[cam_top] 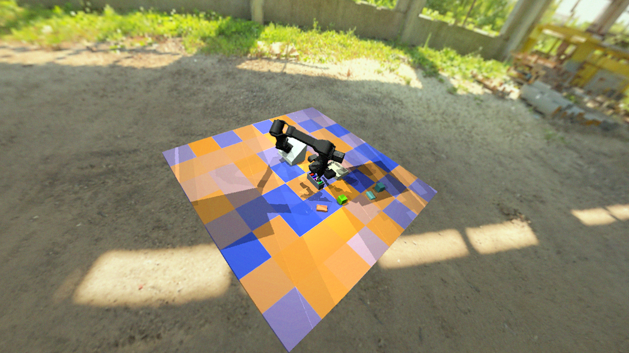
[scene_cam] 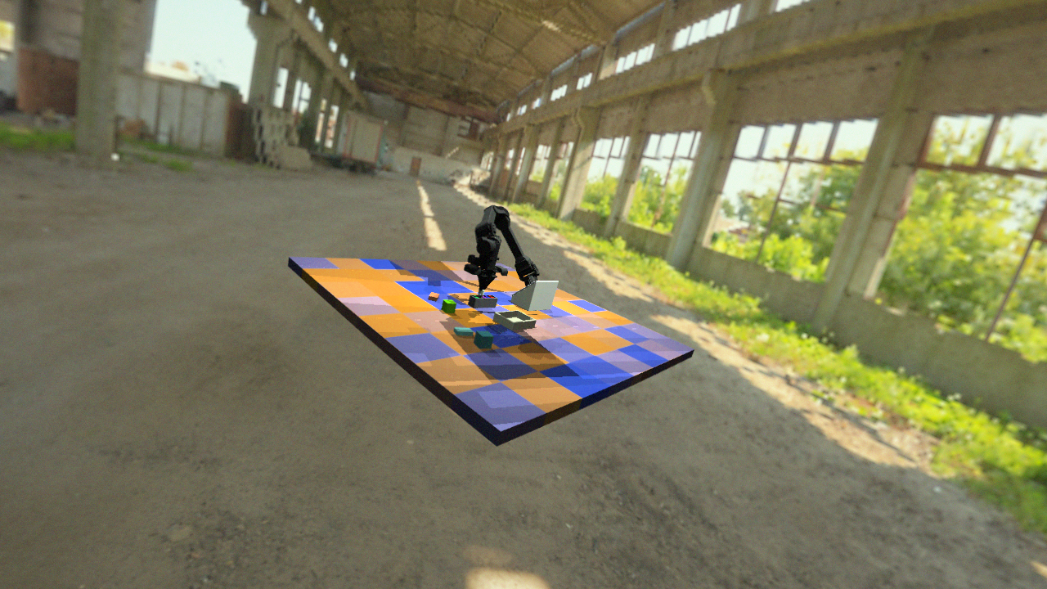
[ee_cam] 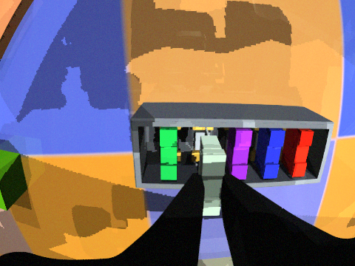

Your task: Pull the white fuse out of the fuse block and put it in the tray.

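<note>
The grey tray lies 20 mm behind my gripper tip, 190 mm to the left of it and 60 mm below it. From my gripper tip the other things lie so: green cube 180 mm ahead, 20 mm to the left, 50 mm below; then teal flat piece 260 mm ahead, 210 mm to the left, 60 mm below; then orange flat block 150 mm ahead, 110 mm to the right, 60 mm below.
</note>
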